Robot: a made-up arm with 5 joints. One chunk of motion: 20 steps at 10 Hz.
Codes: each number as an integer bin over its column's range. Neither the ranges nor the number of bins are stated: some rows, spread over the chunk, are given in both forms.
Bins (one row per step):
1: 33 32 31 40 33
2: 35 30 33 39 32
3: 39 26 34 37 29
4: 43 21 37 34 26
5: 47 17 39 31 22
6: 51 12 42 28 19
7: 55 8 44 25 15
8: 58 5 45 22 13
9: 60 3 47 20 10
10: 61 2 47 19 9
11: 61 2 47 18 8
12: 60 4 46 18 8
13: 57 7 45 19 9
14: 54 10 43 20 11
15: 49 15 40 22 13
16: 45 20 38 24 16
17: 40 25 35 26 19
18: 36 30 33 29 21
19: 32 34 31 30 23
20: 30 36 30 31 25
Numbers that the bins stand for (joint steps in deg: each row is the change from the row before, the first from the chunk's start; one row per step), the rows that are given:
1: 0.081 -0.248 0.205 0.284 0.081
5: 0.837 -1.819 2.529 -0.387 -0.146
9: 1.538 -3.286 4.852 -1.208 -0.394
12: 1.538 -3.181 4.562 -1.357 -0.435
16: 0.729 -1.505 2.238 -0.910 -0.270
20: -0.081 0.171 -0.086 -0.387 -0.084
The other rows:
2: 0.189 -0.457 0.786 0.210 0.060
3: 0.405 -0.876 1.076 0.060 -0.002
4: 0.621 -1.400 1.948 -0.163 -0.063
6: 1.052 -2.343 3.400 -0.611 -0.208
7: 1.268 -2.762 3.981 -0.835 -0.290
8: 1.430 -3.076 4.271 -1.059 -0.332
10: 1.592 -3.390 4.852 -1.283 -0.414
11: 1.592 -3.390 4.852 -1.357 -0.435
13: 1.376 -2.867 4.271 -1.283 -0.414
14: 1.214 -2.552 3.690 -1.208 -0.373
15: 0.944 -2.029 2.819 -1.059 -0.332
17: 0.459 -0.981 1.367 -0.760 -0.208
18: 0.243 -0.457 0.786 -0.537 -0.167
19: 0.027 -0.038 0.205 -0.462 -0.125

